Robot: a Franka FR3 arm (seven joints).
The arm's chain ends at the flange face. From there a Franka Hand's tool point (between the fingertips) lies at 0.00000 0.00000 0.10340 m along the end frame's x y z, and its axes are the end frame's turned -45 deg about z.
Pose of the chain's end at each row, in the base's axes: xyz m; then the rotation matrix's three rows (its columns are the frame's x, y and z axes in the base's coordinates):
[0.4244, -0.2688, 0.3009], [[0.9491, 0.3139, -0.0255], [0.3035, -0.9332, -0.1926], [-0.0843, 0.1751, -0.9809]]
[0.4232, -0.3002, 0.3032], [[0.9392, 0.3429, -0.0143], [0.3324, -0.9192, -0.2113], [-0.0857, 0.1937, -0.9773]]
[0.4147, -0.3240, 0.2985], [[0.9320, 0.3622, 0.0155], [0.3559, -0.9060, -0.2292], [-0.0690, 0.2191, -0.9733]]
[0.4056, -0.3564, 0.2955], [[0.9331, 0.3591, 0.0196], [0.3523, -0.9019, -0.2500], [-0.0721, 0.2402, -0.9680]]
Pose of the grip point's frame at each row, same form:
[0.4218, -0.2887, 0.1995], [[0.4492, 0.8931, -0.0255], [0.8745, -0.4453, -0.1926], [-0.1834, 0.0642, -0.9809]]
[0.4217, -0.3220, 0.2021], [[0.4216, 0.9066, -0.0143], [0.8850, -0.4149, -0.2113], [-0.1976, 0.0764, -0.9773]]
[0.4163, -0.3477, 0.1979], [[0.4029, 0.9151, 0.0155], [0.8923, -0.3890, -0.2292], [-0.2037, 0.1061, -0.9733]]
[0.4076, -0.3822, 0.1954], [[0.4059, 0.9137, 0.0196], [0.8869, -0.3886, -0.2500], [-0.2208, 0.1189, -0.9680]]

